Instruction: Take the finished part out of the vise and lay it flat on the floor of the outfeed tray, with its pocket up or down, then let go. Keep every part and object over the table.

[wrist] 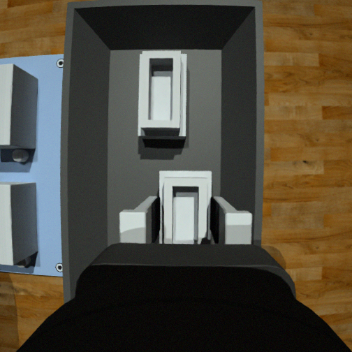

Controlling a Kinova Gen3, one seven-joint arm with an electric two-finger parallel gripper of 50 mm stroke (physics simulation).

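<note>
My gripper (184, 212) is shut on a white part (185, 181), which sits between the two fingers with its rectangular pocket facing up toward the camera. The near end of this part is hidden by the gripper body. The gripper and the part are over the near half of the dark grey outfeed tray (90, 150). How far the part is above the tray floor I cannot tell. The vise cannot be made out for certain in the wrist view.
Another white part (144, 90) lies in the far half of the tray, pocket up. The tray has high walls on its sides and far end. To the left, two light grey blocks (22, 107) (20, 222) stand on a blue plate (50, 165). A wooden table (307, 150) surrounds them.
</note>
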